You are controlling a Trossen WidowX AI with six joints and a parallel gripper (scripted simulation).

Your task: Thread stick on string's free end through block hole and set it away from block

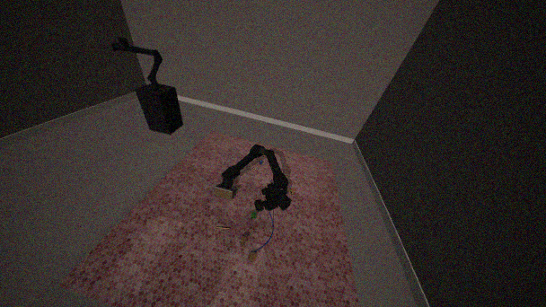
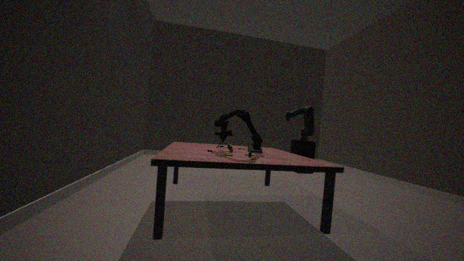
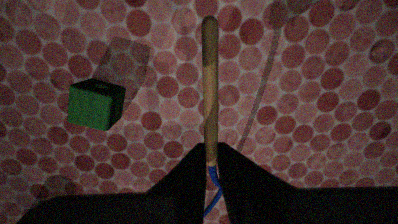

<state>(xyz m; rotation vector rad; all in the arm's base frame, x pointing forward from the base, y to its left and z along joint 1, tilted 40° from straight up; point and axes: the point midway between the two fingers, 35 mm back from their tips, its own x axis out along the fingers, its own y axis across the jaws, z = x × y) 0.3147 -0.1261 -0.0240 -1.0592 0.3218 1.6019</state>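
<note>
Now: gripper tip 4 cm past the round wooden button, 25 cm to the left of it and 6 cm above it. Also, from my gripper tip: wooden spool 11 cm behind, 18 cm to the right, 5 cm below; then green block 8 cm behind, 3 cm to the right, 5 cm below; then thin wooden stick 1 cm behind, 1 cm to the left.
</note>
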